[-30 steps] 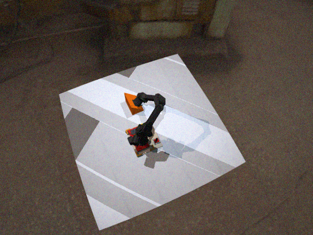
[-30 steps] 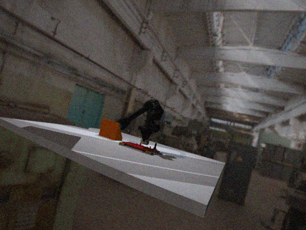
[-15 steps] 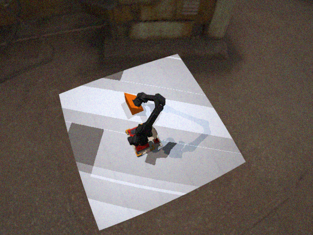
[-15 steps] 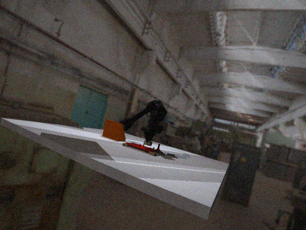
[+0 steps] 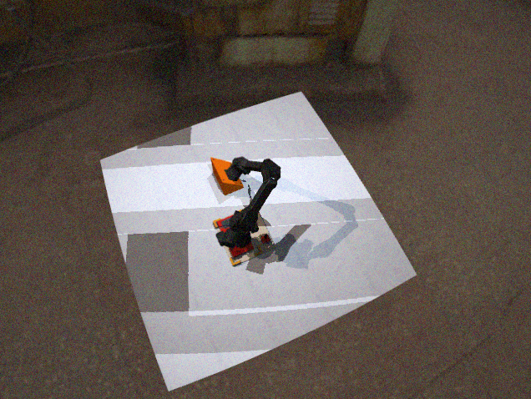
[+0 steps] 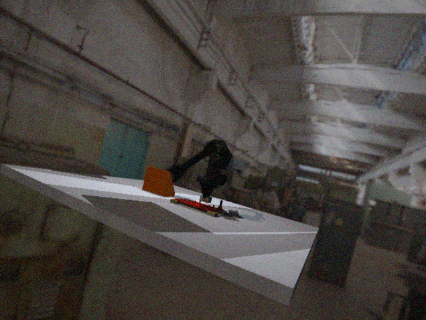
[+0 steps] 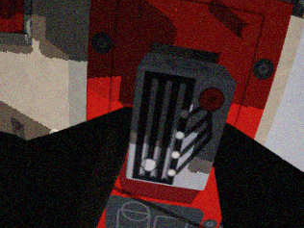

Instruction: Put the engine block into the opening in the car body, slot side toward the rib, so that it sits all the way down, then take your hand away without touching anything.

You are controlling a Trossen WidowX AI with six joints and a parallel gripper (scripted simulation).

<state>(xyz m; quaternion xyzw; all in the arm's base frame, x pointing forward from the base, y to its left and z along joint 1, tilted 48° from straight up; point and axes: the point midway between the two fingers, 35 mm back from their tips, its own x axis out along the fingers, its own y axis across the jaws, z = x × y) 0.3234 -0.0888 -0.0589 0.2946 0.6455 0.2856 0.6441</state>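
Right now the grey engine block is 10 mm below my gripper tip.
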